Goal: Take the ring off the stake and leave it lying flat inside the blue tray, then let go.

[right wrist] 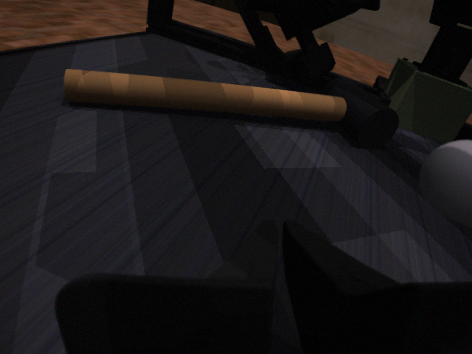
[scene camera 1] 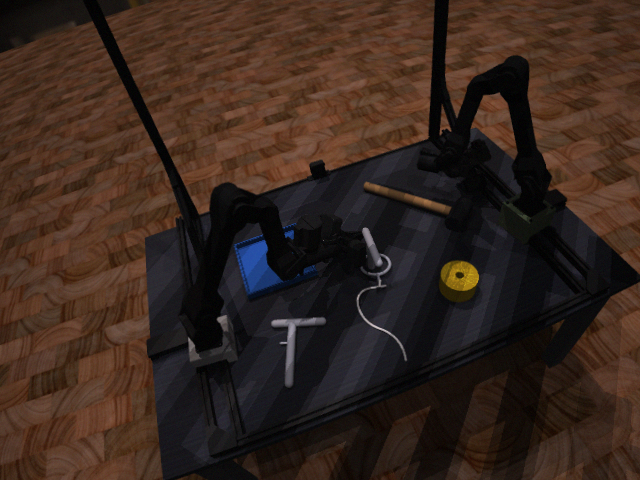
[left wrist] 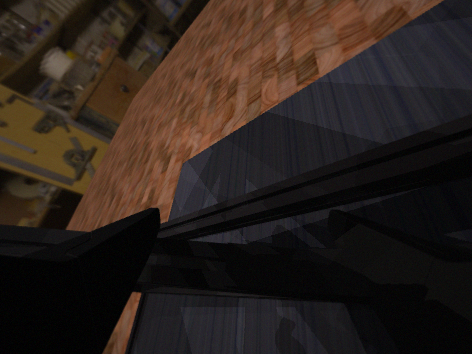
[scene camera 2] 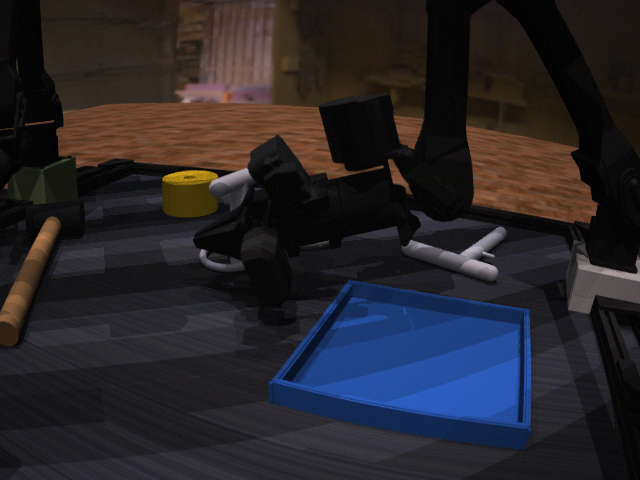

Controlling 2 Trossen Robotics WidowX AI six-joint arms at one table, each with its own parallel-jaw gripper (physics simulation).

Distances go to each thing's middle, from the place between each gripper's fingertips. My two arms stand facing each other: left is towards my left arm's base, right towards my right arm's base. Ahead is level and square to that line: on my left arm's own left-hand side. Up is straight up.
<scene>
My left hand is 230 mm to the left of the wooden-handled hammer [scene camera 2: 45, 222], 60 mm short of it and 30 mm above it. From my left hand the other things lie so: T-shaped piece [scene camera 2: 466, 262] 700 mm to the right, 350 mm ahead, 50 mm below; yellow roll [scene camera 2: 185, 194] 360 mm ahead, 290 mm to the right, 30 mm below; blue tray [scene camera 2: 412, 362] 690 mm to the right, 70 mm ahead, 50 mm below.
Now: the wooden-handled hammer 21 cm to the left of my right hand, 7 cm behind it and 3 cm below it. The rest, counted from my right hand: T-shaped piece: 25 cm to the right, 22 cm ahead, 4 cm below; then yellow roll: 23 cm ahead, 15 cm to the left, 3 cm below; then blue tray: 25 cm to the right, 6 cm behind, 4 cm below.
</scene>
